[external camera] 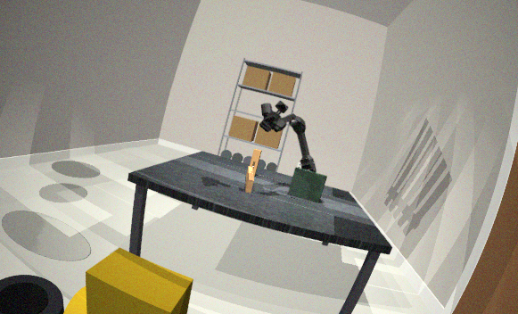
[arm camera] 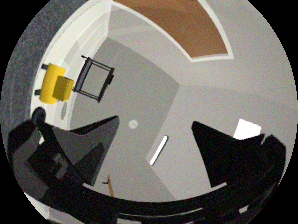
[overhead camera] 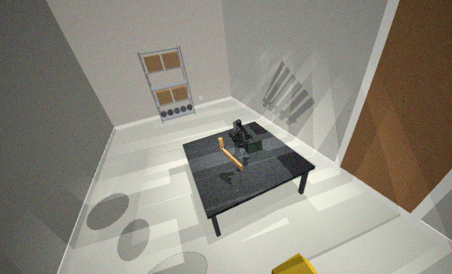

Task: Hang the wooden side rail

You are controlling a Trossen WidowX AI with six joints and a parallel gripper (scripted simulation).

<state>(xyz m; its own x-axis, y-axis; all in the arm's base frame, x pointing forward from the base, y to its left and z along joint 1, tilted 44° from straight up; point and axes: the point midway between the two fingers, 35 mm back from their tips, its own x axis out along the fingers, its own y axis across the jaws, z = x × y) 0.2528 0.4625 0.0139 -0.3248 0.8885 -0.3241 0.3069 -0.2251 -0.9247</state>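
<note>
The wooden post lies 13 cm ahead of my gripper tip, 55 cm to the right of it and 37 cm below it.
</note>
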